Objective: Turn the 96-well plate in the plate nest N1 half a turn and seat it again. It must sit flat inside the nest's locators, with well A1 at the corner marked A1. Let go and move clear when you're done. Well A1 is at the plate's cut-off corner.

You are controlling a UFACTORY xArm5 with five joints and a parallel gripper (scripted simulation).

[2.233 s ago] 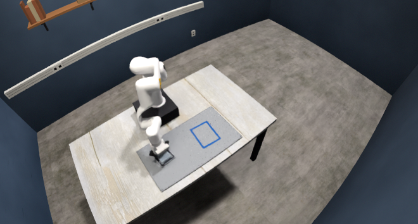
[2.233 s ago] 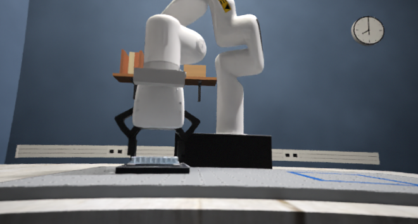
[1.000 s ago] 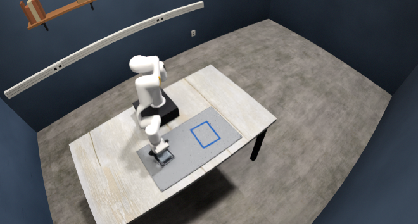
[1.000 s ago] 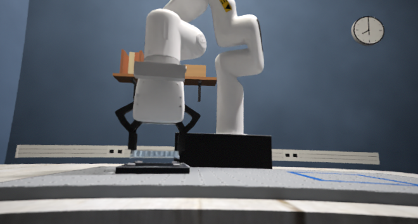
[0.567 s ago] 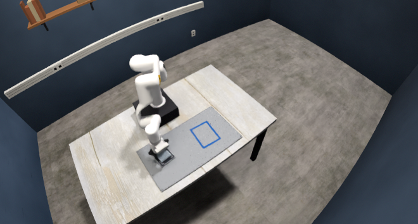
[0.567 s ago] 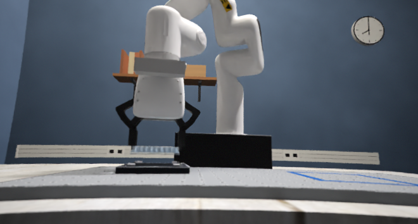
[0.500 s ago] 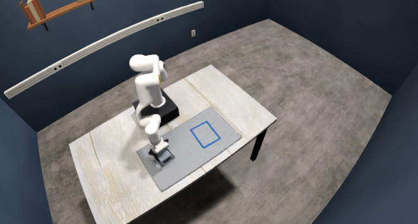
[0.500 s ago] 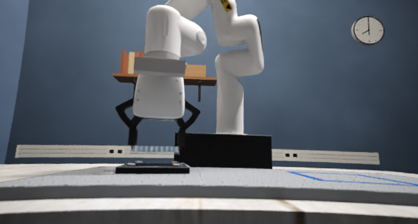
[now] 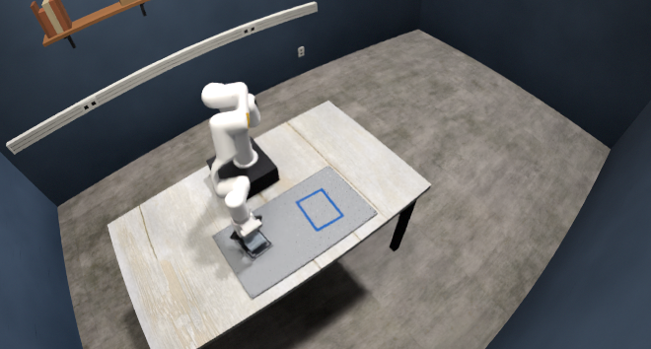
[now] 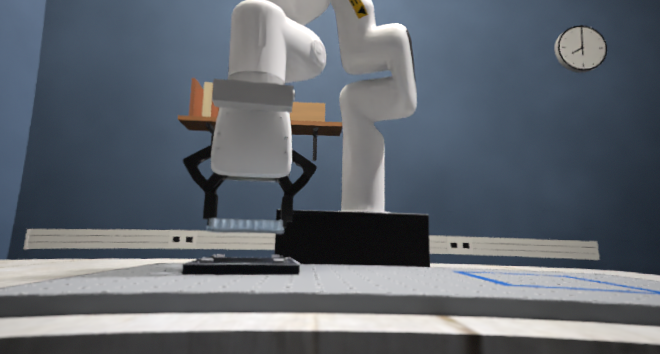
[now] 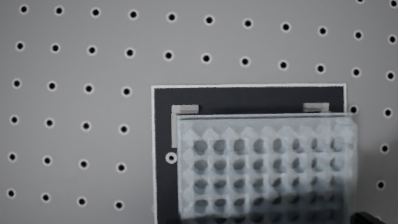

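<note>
Now: hand 6 cm above the black plate nest. From my hand the other things lie so: 96-well plate: 1 cm below.
</note>
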